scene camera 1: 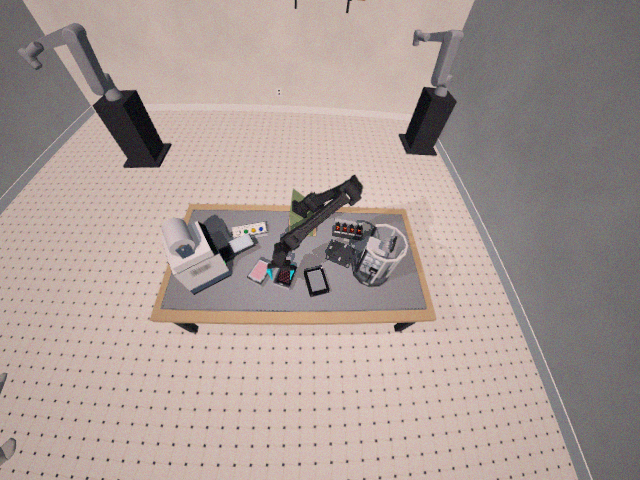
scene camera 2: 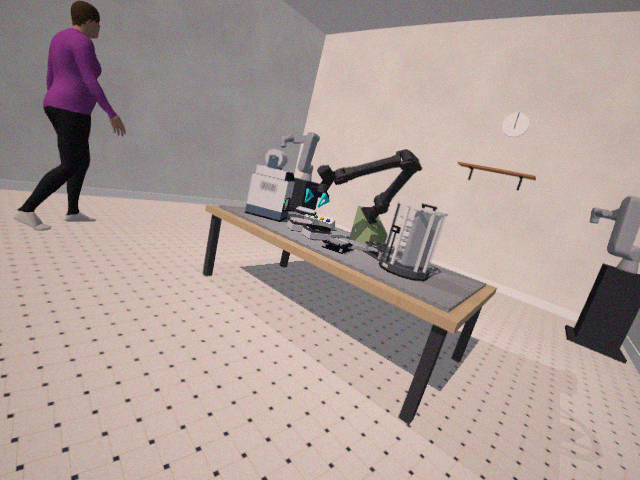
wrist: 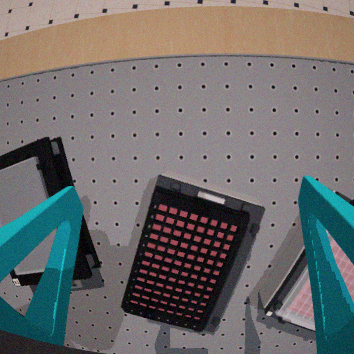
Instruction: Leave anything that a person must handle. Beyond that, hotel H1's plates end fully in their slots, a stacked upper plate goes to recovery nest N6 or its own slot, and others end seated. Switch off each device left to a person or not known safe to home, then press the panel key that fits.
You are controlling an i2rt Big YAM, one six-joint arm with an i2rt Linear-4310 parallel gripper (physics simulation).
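Places are measured from the arm's base along level axes (x ahead, y left, z up), in millimetres.
Where they show: gripper, fingertip midpoint: (scene camera 1: pixel 281 279) (scene camera 2: pixel 311 204) (wrist: pixel 185 192); arm's base, origin of the base link: (scene camera 1: pixel 299 209) (scene camera 2: pixel 368 215).
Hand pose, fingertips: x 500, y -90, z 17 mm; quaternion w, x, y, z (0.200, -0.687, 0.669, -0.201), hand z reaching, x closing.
Each offset is from my fingertips to the top centre of the thing. "spot": to the spot under its first point.
My gripper (scene camera 1: pixel 281 272) (scene camera 2: pixel 316 197) (wrist: pixel 185 192) is open and empty, raised above a dark plate @[90 mm back, 17 mm left, 114 mm down] (scene camera 1: pixel 284 277) (wrist: pixel 185 265) with pink wells. That plate lies in a grey nest @[spot: 55 mm back, 48 mm right, 128 mm down] (wrist: pixel 254 227) between and below the spread fingertips in the wrist view. A pink plate @[114 mm back, 144 mm right, 123 mm down] (scene camera 1: pixel 260 270) (wrist: pixel 300 300) lies beside it, partly hidden by a finger in the wrist view. A black frame-like holder @[60 mm back, 200 mm left, 147 mm down] (scene camera 1: pixel 319 292) (wrist: pixel 55 170) is on the other side. The round hotel (scene camera 1: pixel 382 255) (scene camera 2: pixel 413 242) stands at the right. A panel with coloured keys @[426 mm back, 244 mm right, 108 mm down] (scene camera 1: pixel 249 229) (scene camera 2: pixel 324 220) lies at the back left. Labels are too small to read.
A white device with a roll @[spot: 47 mm back, 427 mm right, 55 mm up] (scene camera 1: pixel 199 266) (scene camera 2: pixel 268 191) stands at the left, with a pale plate @[283 mm back, 269 mm right, 74 mm down] (scene camera 1: pixel 241 243) beside it. A row of red-lit switches @[spot: 433 mm back, 420 mm left, 141 mm down] (scene camera 1: pixel 348 229) and a dark base @[247 mm back, 365 mm left, 116 mm down] (scene camera 1: pixel 340 252) are near the hotel. A green board (scene camera 2: pixel 364 227) stands behind. A person (scene camera 2: pixel 69 77) is beyond the table.
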